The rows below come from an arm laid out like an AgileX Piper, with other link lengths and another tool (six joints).
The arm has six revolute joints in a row. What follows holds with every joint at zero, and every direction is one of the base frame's. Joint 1 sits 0.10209 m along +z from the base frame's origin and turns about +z. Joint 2 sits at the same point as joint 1 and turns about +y. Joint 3 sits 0.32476 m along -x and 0.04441 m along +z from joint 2 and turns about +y. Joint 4 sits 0.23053 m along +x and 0.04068 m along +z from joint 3 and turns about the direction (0.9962, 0, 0.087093). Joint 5 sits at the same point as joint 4 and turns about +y. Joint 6 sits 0.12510 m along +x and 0.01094 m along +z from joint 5 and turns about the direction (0.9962, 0, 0.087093). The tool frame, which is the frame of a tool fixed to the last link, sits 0.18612 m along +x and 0.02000 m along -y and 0.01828 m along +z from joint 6; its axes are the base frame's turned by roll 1.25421, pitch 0.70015 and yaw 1.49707 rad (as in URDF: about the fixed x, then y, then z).
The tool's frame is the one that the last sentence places.
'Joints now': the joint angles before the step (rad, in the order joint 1, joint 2, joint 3, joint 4, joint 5, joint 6). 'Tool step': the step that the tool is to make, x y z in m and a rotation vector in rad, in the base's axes. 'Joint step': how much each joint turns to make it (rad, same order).
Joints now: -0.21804, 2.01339, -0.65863, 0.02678, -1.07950, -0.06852
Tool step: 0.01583, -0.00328, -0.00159, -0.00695, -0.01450, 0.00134
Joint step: 0.00001, 0.04331, -0.05994, -0.00073, 0.00088, -0.00351
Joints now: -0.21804, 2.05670, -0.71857, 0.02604, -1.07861, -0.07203
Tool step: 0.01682, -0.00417, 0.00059, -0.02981, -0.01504, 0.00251
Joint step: 0.00001, 0.04425, -0.06607, 0.00192, 0.00004, -0.02683
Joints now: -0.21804, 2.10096, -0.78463, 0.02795, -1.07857, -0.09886
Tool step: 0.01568, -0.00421, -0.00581, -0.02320, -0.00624, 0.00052
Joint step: -0.00001, 0.05255, -0.06428, 0.00290, 0.00003, -0.02253
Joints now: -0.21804, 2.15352, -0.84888, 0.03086, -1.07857, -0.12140
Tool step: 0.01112, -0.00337, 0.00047, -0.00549, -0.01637, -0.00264
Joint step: 0.00000, 0.03035, -0.04765, 0.00324, 0.00005, -0.00299
